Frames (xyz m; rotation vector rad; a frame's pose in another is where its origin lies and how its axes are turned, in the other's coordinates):
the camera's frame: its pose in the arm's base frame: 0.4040 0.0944 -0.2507 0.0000 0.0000 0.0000
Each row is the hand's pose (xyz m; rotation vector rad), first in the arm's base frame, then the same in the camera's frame.
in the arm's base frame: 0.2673 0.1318 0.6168 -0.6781 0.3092 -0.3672
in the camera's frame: -0.1367 0.0374 0.8675 -0.6781 0.3092 -0.3672
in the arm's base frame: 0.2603 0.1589 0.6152 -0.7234 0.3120 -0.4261
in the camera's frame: -0.1437 0.0645 0.8659 -0.7234 0.3120 -0.4261
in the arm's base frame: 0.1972 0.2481 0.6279 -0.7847 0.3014 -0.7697
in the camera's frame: -0.2068 0.1537 0.8786 -0.7847 0.3014 -0.7697
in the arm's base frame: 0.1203 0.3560 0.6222 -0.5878 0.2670 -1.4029
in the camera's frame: -0.2837 0.2616 0.8729 -0.5878 0.2670 -1.4029
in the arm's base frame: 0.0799 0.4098 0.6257 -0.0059 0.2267 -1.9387
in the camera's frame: -0.3241 0.3154 0.8764 -0.0059 0.2267 -1.9387
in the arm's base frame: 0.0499 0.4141 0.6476 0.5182 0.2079 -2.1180
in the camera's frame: -0.3541 0.3197 0.8983 0.5182 0.2079 -2.1180
